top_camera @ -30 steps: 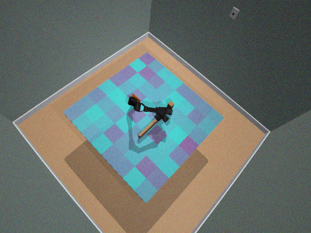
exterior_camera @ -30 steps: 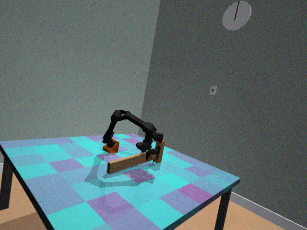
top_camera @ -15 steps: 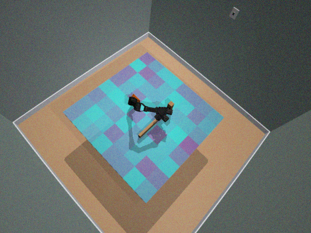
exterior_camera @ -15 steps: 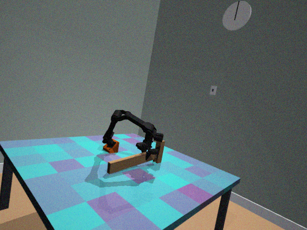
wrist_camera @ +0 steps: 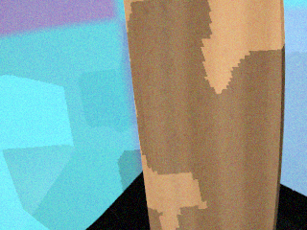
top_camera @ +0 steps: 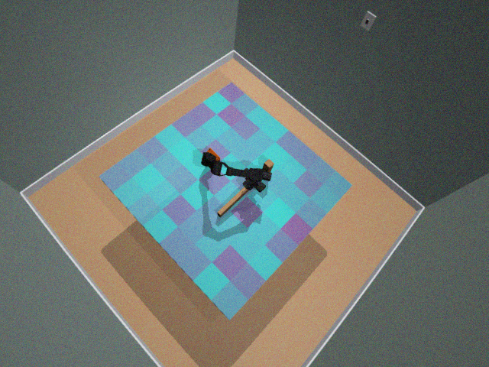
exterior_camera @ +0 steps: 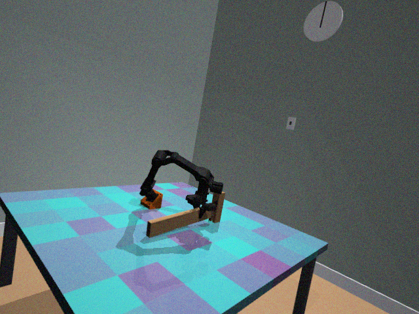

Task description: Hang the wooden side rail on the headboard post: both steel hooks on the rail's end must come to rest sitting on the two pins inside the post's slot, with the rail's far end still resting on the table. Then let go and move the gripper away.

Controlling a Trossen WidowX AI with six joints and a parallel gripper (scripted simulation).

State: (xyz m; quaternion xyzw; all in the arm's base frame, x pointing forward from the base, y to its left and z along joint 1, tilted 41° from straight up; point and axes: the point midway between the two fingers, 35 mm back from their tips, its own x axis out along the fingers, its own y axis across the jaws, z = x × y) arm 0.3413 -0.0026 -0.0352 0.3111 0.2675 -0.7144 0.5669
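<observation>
The headboard post lies 2 cm ahead of my gripper tip, 15 cm to the left of it and 4 cm above it.
</observation>
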